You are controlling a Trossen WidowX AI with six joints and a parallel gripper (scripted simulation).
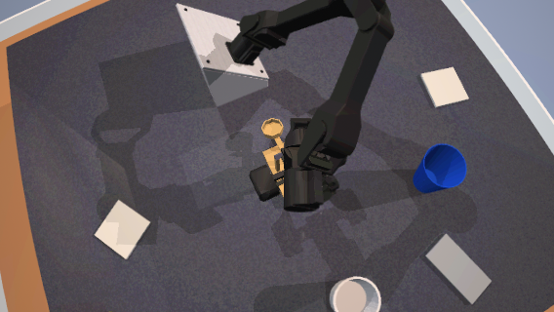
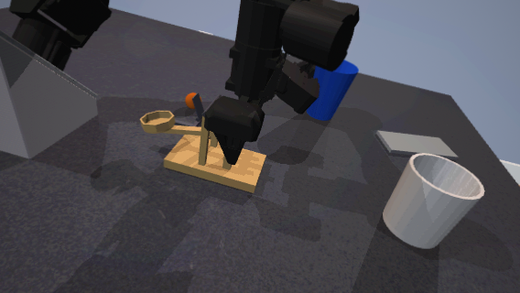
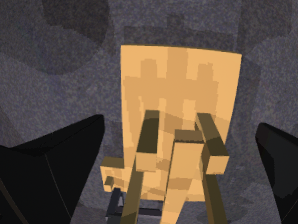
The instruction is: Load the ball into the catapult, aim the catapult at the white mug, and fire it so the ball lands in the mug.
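My gripper tip is 16 cm to the right of the orange ball, 13 cm past it and 3 cm above it. Also, from my gripper tip: white mug (27 cm ahead, 2 cm below, 1 cm to the right); then catapult (7 cm behind, 2 cm to the left).
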